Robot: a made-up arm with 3 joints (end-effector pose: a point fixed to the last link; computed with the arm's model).
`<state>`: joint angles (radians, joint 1 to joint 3).
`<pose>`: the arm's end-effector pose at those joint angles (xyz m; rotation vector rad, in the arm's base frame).
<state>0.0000 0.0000 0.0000</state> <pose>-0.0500 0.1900 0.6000 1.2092 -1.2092 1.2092</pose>
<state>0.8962 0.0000 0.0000</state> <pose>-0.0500 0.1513 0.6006 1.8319 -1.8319 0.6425</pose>
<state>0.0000 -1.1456 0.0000</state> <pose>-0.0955 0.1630 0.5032 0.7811 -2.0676 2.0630</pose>
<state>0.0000 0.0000 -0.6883</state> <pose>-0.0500 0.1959 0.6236 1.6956 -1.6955 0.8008</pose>
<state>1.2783 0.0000 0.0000</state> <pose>-0.0500 0.1375 0.5907 2.0643 -2.0643 0.3041</pose>
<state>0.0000 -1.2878 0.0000</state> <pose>-0.0926 0.1610 0.4892 -0.6915 2.1694 -2.1642</pose>
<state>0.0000 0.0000 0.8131</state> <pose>-0.0500 0.1661 0.5845 0.5925 -0.5925 1.4884</pose>
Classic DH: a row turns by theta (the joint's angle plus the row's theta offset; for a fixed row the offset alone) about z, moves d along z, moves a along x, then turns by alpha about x. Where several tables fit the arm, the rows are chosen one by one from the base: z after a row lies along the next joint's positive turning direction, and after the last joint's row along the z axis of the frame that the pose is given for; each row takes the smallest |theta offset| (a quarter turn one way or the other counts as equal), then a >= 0, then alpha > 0; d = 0 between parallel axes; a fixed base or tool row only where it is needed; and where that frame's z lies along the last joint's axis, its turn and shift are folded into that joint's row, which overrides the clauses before.
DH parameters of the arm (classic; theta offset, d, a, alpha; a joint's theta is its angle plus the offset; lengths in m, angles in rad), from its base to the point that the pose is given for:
base (fixed): 1.5708 0.56 0.17 1.5708
joint 1: 1.3845 0.0077 -0.043 1.7567
joint 2: 0 -0.0213 0.1001 1.3849
joint 3: -0.1863 0.0616 -0.02 1.5708
tool (fixed): 0 -0.03 0 0

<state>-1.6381 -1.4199 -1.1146</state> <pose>-0.1238 0.0952 0.5872 1.9510 -0.0718 2.2027</pose>
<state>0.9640 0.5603 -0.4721</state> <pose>0.0117 0.1381 0.6304 2.2788 -1.4793 -0.1272</pose>
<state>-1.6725 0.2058 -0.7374</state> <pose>-0.0264 0.2395 0.5211 0.3663 -0.5452 1.3507</pose>
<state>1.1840 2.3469 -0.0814</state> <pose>0.1029 0.2487 0.5593 2.0960 0.8335 -0.2524</pose>
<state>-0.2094 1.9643 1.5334</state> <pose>0.0959 0.1601 0.5529 0.9636 1.6336 0.4852</pose>
